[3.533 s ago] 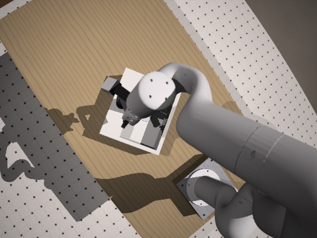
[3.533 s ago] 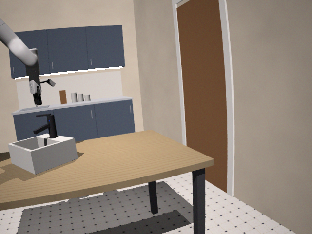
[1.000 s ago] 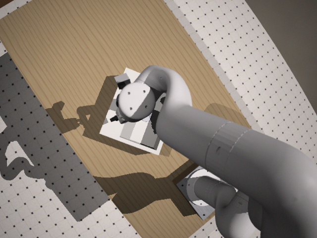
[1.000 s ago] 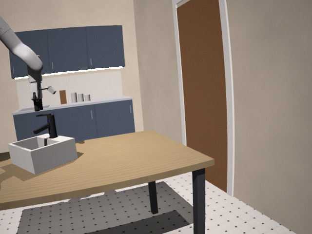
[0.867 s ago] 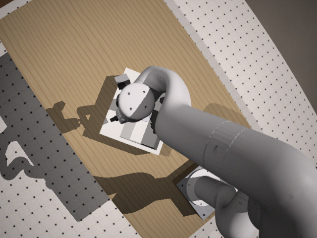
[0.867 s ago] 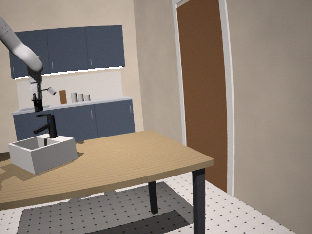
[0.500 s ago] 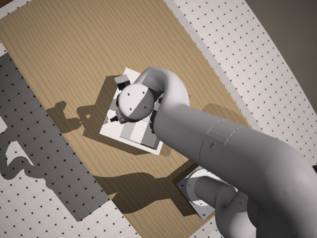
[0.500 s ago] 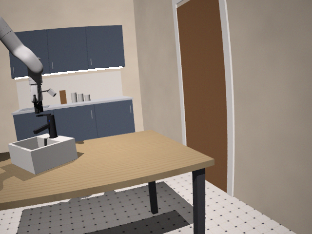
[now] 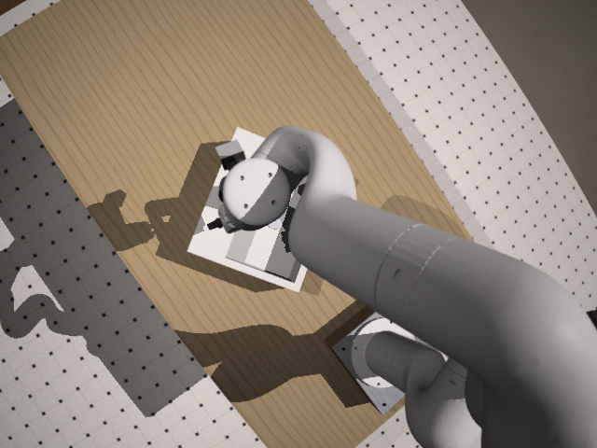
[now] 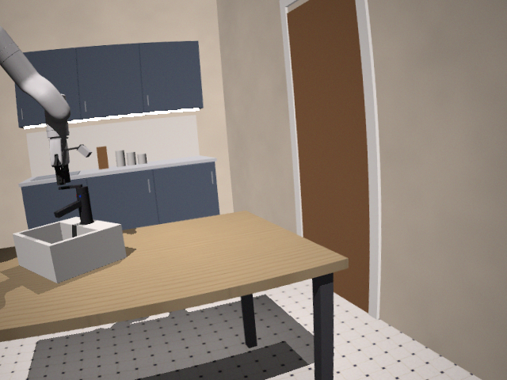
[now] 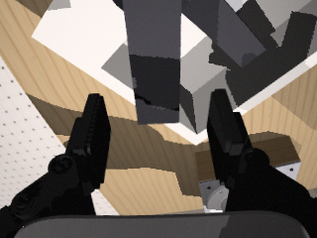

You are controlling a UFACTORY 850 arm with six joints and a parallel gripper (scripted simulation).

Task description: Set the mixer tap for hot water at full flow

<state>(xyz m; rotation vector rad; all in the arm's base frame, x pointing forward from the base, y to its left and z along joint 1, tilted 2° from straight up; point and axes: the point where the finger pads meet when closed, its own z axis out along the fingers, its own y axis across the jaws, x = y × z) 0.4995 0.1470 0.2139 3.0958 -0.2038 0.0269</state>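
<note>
The black lever is 2 cm ahead of my hand and 3 cm below it. Also, from my hand: white sink basin (3 cm behind, 8 cm to the right, 26 cm below).
</note>
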